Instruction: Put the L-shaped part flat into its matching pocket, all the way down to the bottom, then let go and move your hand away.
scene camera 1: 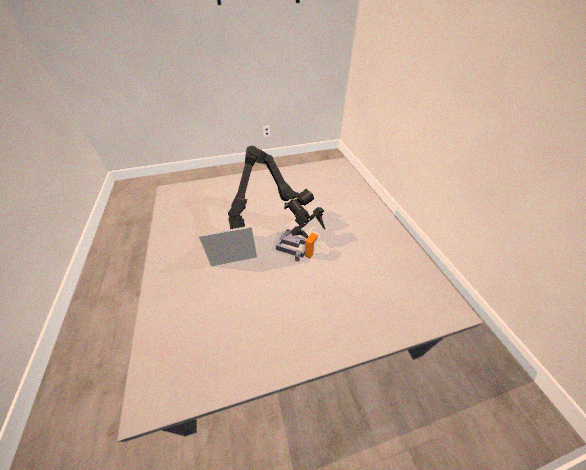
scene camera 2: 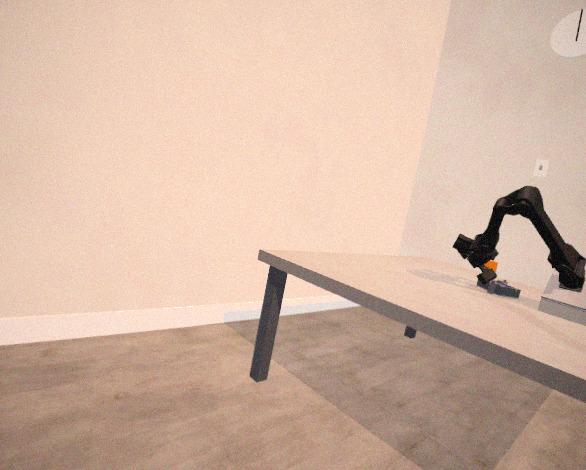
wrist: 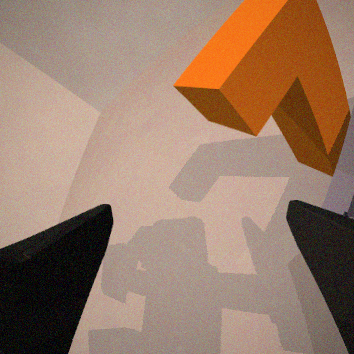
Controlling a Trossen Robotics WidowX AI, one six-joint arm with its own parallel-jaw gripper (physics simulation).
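Pixels of known places: gripper, fingertip midpoint: [scene camera 1: 318,235] [scene camera 2: 471,267] [wrist: 201,212]; arm's base, link origin: [scene camera 1: 237,229] [scene camera 2: 572,282].
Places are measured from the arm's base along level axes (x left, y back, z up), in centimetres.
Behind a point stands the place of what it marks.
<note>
The orange L-shaped part [scene camera 1: 311,245] {x -16.9, y -30.4, z -2.5 cm} [scene camera 2: 492,265] {x -13.7, y -29.6, z -2.1 cm} [wrist: 280,65] {x -12.6, y -30.8, z -2.0 cm} stands upright on the end of one arm, its other arm sticking out at the top. It is right beside the low grey-purple fixture [scene camera 1: 287,249] {x -11.3, y -20.7, z -8.4 cm} [scene camera 2: 506,290] {x -2.8, y -19.5, z -9.1 cm} [wrist: 340,192] {x -10.3, y -30.6, z -8.0 cm}; I cannot tell if they touch. The fixture's recess shows in scene camera 1, its full outline too small to read. My gripper [scene camera 1: 315,231] {x -9.9, y -36.4, z -4.7 cm} [wrist: 201,212] {x -9.9, y -36.4, z -4.7 cm} is open and empty, low over the table, just behind the part in scene camera 1. In the wrist view the part is beyond the fingertips, above and to the right. In scene camera 2 the hand partly covers the part.
A grey block [scene camera 1: 229,247] {x -8.9, y 4.9, z -1.0 cm} [scene camera 2: 564,308] {x 5.6, y 0.5, z -8.3 cm} stands at the arm's base, left of the fixture in scene camera 1. The pale table top [scene camera 1: 280,325] {x -44.6, y -8.5, z -11.5 cm} [scene camera 2: 350,270] {x 45.3, y -57.3, z -11.6 cm} carries everything; its near edge shows in both scene views. Shadows of the hand and part lie on it.
</note>
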